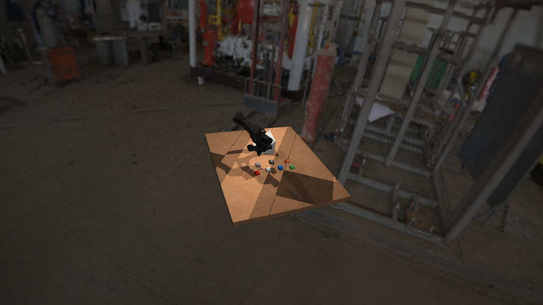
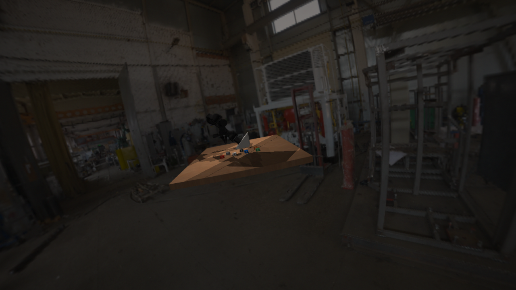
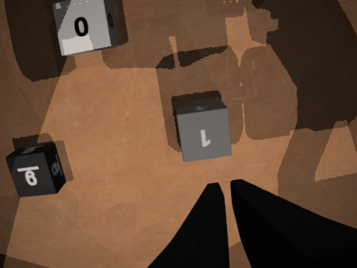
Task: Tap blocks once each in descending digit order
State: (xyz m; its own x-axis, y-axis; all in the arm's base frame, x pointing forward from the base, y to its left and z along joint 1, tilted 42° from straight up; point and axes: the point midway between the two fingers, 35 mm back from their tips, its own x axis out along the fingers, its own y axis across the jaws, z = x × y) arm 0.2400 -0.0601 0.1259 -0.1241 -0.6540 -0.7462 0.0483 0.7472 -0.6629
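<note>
Right now my gripper tip is 9 cm above the white block, 8 cm short of it and 6 cm to the right of it. The rest, counted from my gripper tip: black block: 12 cm to the left, 9 cm below, 1 cm behind; then grey block: 9 cm below; then red block: 9 cm below, 9 cm ahead, 4 cm to the right.
</note>
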